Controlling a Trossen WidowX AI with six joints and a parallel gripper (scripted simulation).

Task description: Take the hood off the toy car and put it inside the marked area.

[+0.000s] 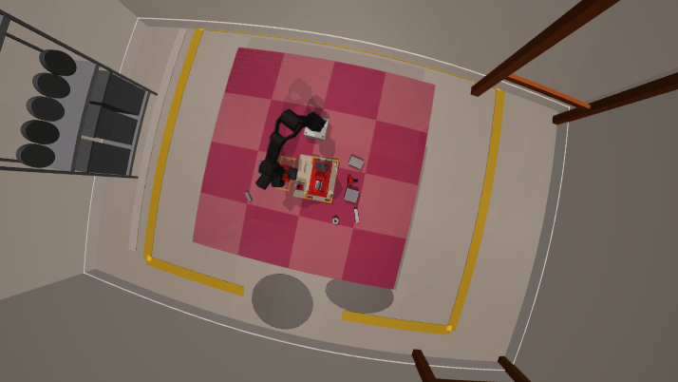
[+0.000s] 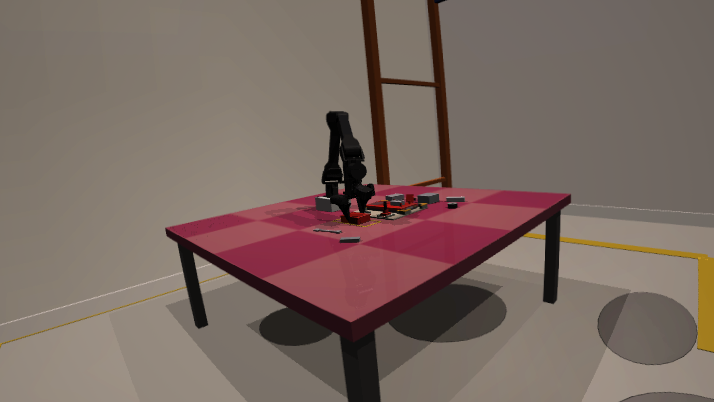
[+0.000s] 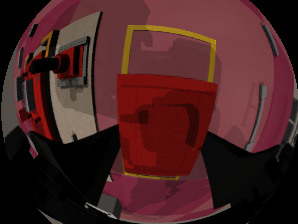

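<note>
Now: the red hood 10 mm above my gripper tip. Round my gripper tip: wheel: 380 mm to the left, 140 mm ahead.
</note>
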